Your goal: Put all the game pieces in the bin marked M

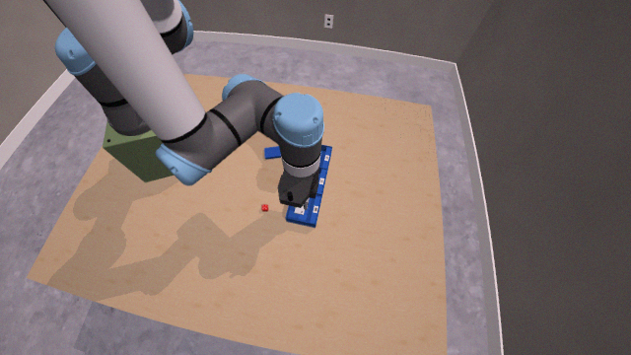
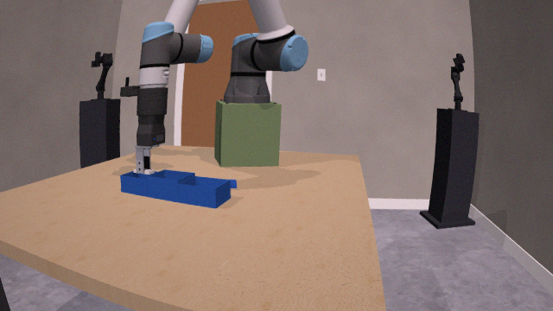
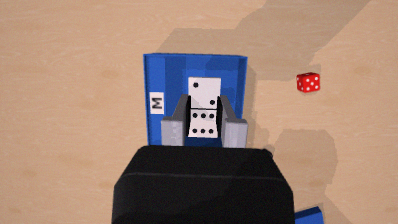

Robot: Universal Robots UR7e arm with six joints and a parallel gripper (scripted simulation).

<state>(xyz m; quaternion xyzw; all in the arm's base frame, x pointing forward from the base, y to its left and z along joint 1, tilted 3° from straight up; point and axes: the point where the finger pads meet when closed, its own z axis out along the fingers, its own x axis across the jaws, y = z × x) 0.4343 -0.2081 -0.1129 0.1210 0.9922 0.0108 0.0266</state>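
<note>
Now: the red die 10 cm behind my hand, 1 cm to the left of it and 5 cm below it. The rest, counted from my hand: blue three-part bin 3 cm ahead, 8 cm to the left, 4 cm below; then flat blue tile 9 cm behind, 19 cm to the left, 6 cm below; then white domino 1 cm below.
</note>
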